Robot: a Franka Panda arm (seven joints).
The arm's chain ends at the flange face. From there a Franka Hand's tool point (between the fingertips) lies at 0.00 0.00 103.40 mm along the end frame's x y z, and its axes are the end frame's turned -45 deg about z.
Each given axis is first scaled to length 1.
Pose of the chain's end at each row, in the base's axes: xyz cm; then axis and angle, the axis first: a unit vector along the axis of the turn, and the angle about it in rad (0 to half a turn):
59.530 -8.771 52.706 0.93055 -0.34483 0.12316 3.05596
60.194 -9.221 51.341 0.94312 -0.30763 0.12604 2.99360
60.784 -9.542 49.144 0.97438 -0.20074 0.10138 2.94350
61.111 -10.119 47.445 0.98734 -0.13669 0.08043 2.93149
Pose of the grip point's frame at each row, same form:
61.591 -10.471 42.717 0.99451 0.03763 0.09767 2.96811
62.170 -11.456 41.441 0.99310 0.07702 0.08844 2.90826
62.398 -11.942 39.217 0.98056 0.18810 0.05584 2.88093
62.440 -12.473 37.465 0.96707 0.25223 0.03405 2.88592

